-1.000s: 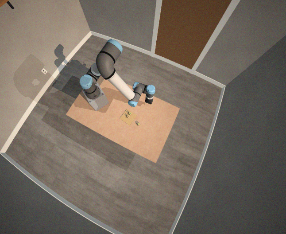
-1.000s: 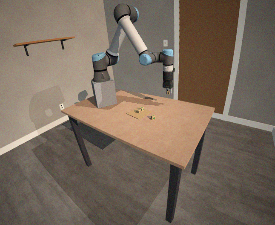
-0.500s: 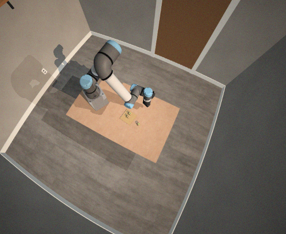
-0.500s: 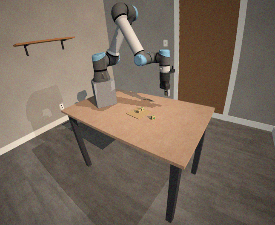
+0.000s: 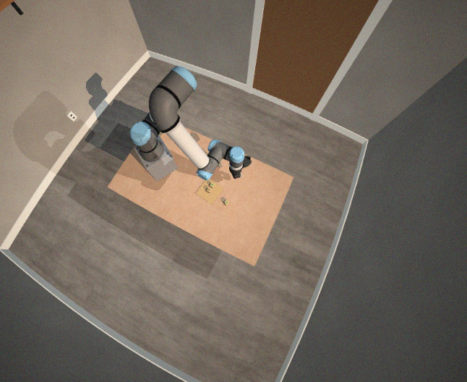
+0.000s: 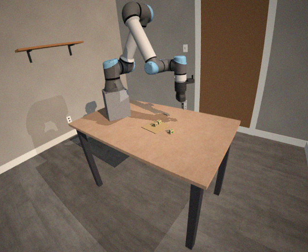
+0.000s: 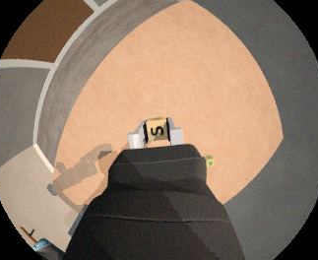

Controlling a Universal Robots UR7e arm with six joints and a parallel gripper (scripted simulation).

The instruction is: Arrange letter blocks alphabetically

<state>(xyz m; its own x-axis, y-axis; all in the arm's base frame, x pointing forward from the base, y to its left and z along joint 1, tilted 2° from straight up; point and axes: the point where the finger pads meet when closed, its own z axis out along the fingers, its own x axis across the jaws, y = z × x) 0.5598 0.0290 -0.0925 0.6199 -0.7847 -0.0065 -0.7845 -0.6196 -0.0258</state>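
Now: hand 170 mm past the tan mat, 130 mm to the left of it and 120 mm above it.
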